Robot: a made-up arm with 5 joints.
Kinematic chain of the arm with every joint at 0, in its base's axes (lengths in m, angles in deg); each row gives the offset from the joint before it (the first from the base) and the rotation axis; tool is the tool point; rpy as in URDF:
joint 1: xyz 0.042 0 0.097 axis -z
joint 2: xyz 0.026 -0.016 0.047 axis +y
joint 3: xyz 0.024 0 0.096 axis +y
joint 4: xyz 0.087 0 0.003 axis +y
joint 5: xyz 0.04 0.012 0 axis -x
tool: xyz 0 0 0 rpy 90 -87.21 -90
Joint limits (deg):
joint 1: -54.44..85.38
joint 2: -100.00..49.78
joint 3: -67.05..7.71
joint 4: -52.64..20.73
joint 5: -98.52..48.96
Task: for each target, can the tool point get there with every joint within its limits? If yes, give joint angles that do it. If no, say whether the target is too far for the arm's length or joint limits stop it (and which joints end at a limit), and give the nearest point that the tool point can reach.
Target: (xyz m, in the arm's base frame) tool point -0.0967 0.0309 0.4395
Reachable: no: too far | nearest point -0.0416 0.0186 0.3402 | short by 0.114 m
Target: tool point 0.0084 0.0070 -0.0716
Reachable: no: joint limits stop it (at a limit: joint 1, joint 2, joint 3, joint 4) | nearest point 0.0519 -0.1720 0.0768 | short by 0.237 m
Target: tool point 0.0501 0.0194 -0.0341
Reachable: no: joint limits stop it (at a limit: joint 1, joint 2, joint 3, joint 4) | nearest point 0.1454 0.1378 0.0768 | short by 0.188 m
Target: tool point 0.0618 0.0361 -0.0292
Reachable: no: joint limits stop it (at a limit: joint 1, joint 2, joint 3, joint 4) | nearest point 0.1454 0.1378 0.0768 | short by 0.169 m
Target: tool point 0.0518 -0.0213 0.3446
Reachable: yes | joints 55.55 -45.94 -16.04 -11.76 -77.35
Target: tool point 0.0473 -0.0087 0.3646
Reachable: yes | joints 35.52 -22.01 -57.25 -34.50 19.81
